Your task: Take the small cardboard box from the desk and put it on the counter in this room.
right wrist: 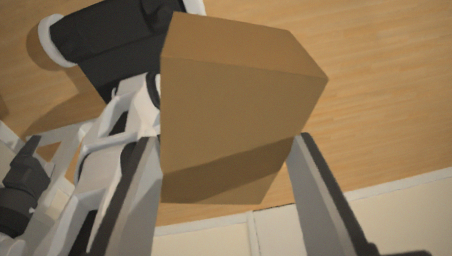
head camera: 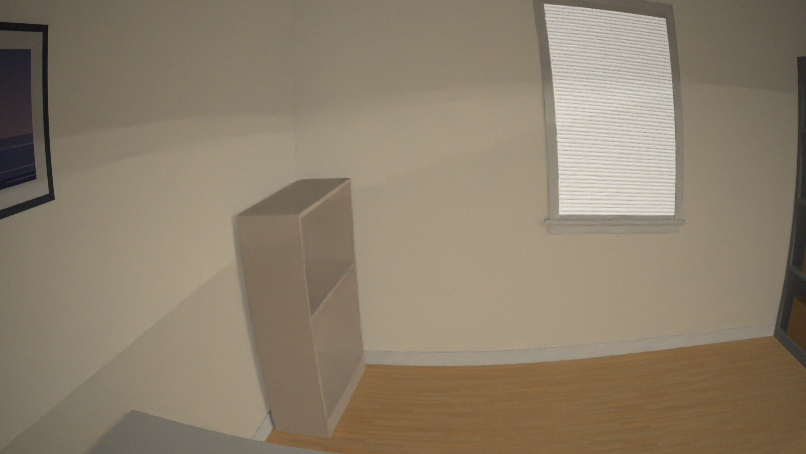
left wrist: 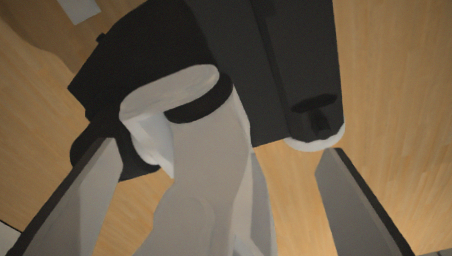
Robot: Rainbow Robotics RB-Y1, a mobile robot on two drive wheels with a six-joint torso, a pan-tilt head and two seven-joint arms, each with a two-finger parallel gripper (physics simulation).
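The small cardboard box (right wrist: 235, 110) is brown and sits between the fingers of my right gripper (right wrist: 225, 148), which is shut on it, above the wooden floor in the right wrist view. My left gripper (left wrist: 220, 156) is open and empty, with its two fingers wide apart above the floor and in front of my own arm and base. Neither gripper shows in the head view. A grey flat surface (head camera: 186, 437) shows in part at the bottom left of the head view; I cannot tell whether it is the desk or the counter.
A beige two-tier cabinet (head camera: 282, 315) stands against the left wall near the corner. A window (head camera: 614, 112) is in the far wall. A grey shelf unit (head camera: 787, 298) with brown boxes shows in part at the right edge. Wooden floor (head camera: 535, 406) lies between them. A framed picture (head camera: 16, 112) hangs at the left.
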